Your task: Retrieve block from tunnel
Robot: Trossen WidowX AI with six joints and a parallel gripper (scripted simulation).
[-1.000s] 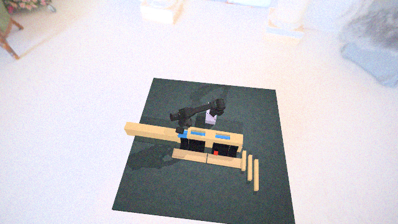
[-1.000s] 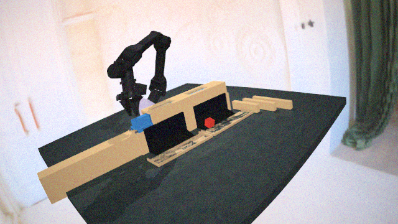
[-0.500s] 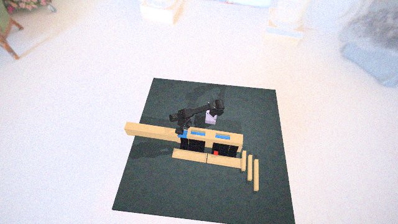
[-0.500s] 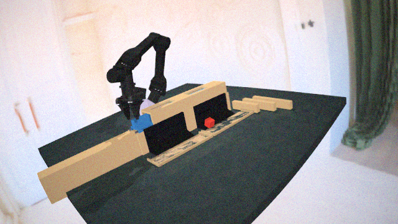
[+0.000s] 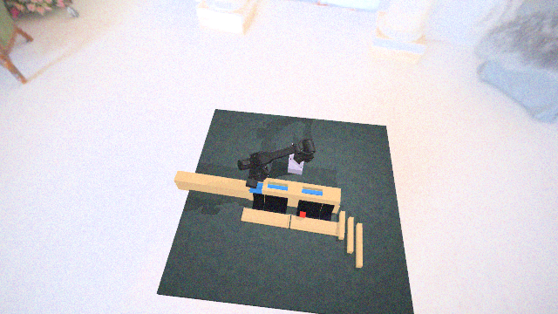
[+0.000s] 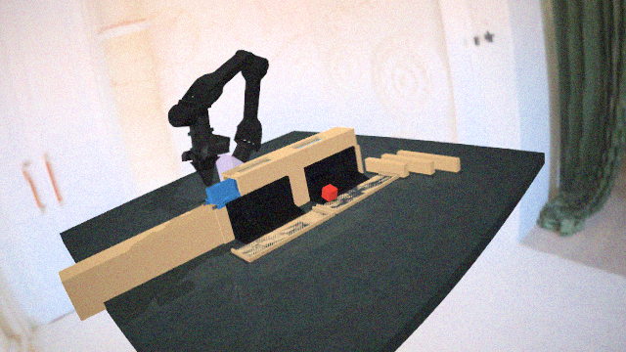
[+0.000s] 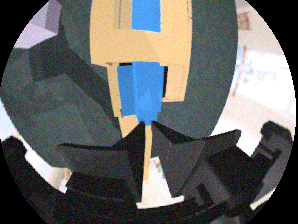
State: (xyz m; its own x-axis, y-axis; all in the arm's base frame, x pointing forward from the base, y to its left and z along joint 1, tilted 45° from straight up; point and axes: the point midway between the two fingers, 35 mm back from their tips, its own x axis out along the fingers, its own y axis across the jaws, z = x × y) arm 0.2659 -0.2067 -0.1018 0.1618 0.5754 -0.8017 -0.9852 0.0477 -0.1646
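Now: gripper tip 32 cm to the right of the red block, 13 cm above it and 7 cm short of it. From my gripper tip the other things lie so: tan tunnel (8 cm below, 5 cm to the left, 2 cm ahead).
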